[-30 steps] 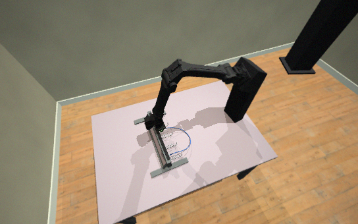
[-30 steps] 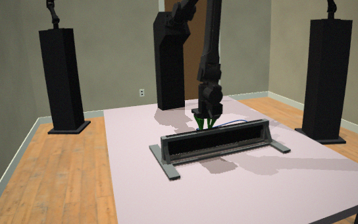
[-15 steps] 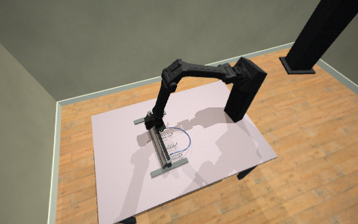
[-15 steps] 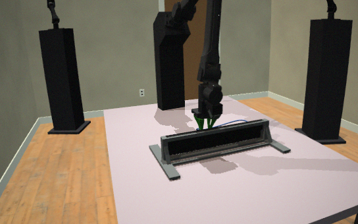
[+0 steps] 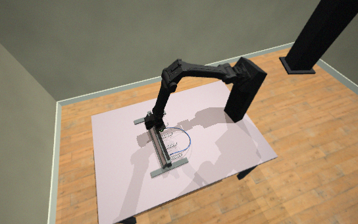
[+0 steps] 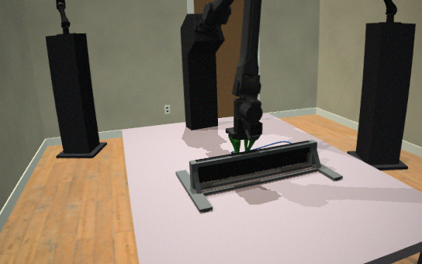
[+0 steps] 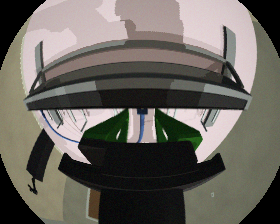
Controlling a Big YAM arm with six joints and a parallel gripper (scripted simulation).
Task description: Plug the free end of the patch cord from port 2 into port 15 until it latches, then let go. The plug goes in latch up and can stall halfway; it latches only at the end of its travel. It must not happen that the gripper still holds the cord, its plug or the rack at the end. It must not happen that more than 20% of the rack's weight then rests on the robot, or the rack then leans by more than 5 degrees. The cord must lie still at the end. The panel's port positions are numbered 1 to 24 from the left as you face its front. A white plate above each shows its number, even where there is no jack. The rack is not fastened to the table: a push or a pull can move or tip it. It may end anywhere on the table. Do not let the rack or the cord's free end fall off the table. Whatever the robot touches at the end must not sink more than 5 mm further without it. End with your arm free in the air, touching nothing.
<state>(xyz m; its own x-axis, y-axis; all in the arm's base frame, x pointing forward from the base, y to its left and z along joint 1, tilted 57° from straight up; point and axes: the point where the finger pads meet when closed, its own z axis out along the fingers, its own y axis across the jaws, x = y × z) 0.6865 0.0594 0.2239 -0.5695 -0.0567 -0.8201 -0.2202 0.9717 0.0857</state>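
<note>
Right now my hand is 20 mm short of the plug and 10 mm to the right of it.
</note>
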